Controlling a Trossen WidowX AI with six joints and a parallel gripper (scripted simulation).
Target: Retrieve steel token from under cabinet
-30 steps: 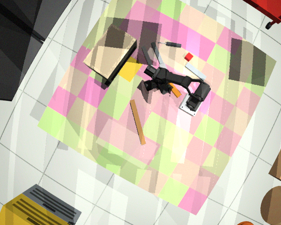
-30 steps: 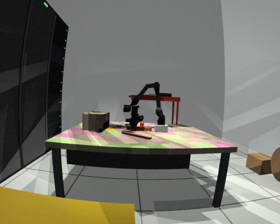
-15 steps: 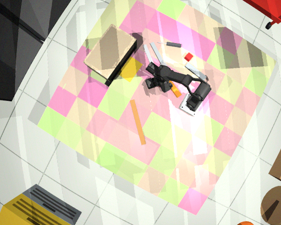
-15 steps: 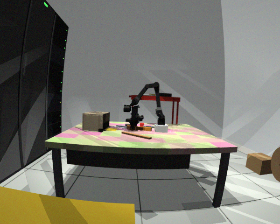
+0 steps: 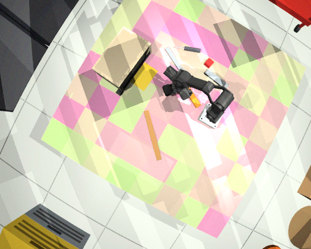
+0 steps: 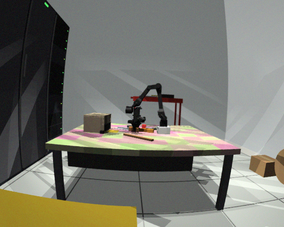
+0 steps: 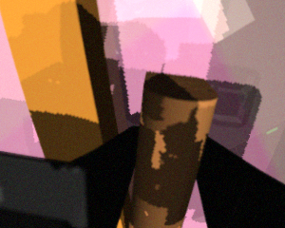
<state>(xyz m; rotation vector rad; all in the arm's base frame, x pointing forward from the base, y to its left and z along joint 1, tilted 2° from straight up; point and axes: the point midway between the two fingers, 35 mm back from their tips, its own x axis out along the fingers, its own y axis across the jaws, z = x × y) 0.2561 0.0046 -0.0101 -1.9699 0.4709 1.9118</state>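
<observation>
Now: the orange bar 60 mm behind my gripper tip and 30 mm to the right of it. From my gripper tip the other things lie so: grey bar (210 mm to the right, 140 mm behind); then grey tool (110 mm to the right, 90 mm ahead); then red cube (250 mm to the right, 40 mm behind, 10 mm above).
</observation>
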